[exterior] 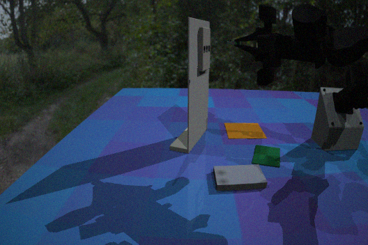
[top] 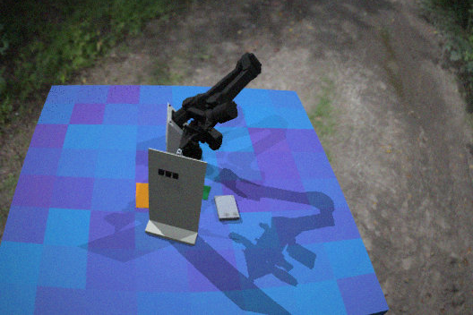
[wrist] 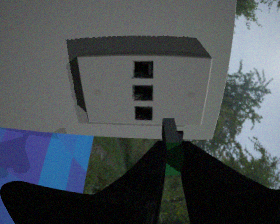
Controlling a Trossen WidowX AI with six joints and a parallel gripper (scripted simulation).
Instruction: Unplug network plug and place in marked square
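The orange marked square lies 27 cm below my gripper tip, 9 cm to the right of it and 6 cm behind it. Also, from my gripper tip: green square patch 27 cm below, 10 cm behind, 7 cm to the left; upright grey panel 12 cm below, 9 cm ahead, 2 cm to the right; network plug right at my gripper tip.
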